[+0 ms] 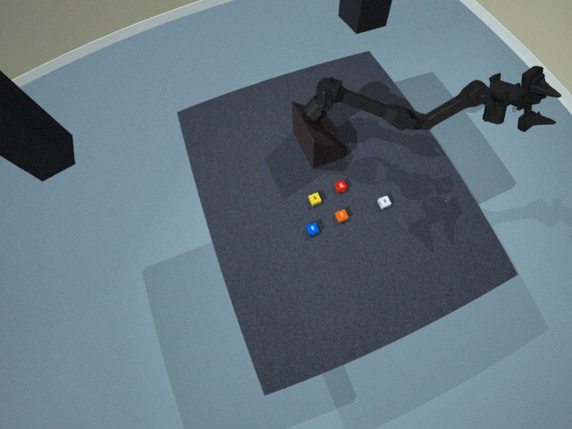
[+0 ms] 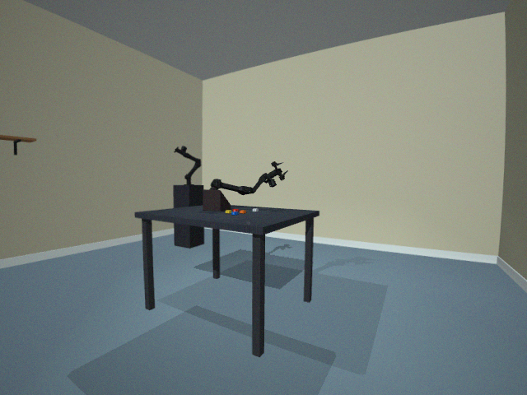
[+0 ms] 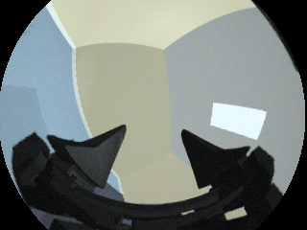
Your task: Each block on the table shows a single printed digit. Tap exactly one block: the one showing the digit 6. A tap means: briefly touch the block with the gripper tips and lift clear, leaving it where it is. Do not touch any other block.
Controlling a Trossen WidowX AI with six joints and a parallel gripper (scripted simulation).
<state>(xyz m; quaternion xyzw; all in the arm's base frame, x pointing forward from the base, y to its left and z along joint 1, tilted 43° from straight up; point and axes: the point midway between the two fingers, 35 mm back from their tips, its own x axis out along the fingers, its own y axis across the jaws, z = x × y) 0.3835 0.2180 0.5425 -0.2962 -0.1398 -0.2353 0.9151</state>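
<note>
Now: gripper tip 530 mm to the left of the red block, 360 mm above it and 190 mm past it. The rest, counted from my gripper tip: white block: 420 mm to the right, 360 mm below, 80 mm behind; yellow block: 630 mm to the right, 360 mm below, 190 mm behind; orange block: 580 mm to the right, 360 mm below, 100 mm behind.
</note>
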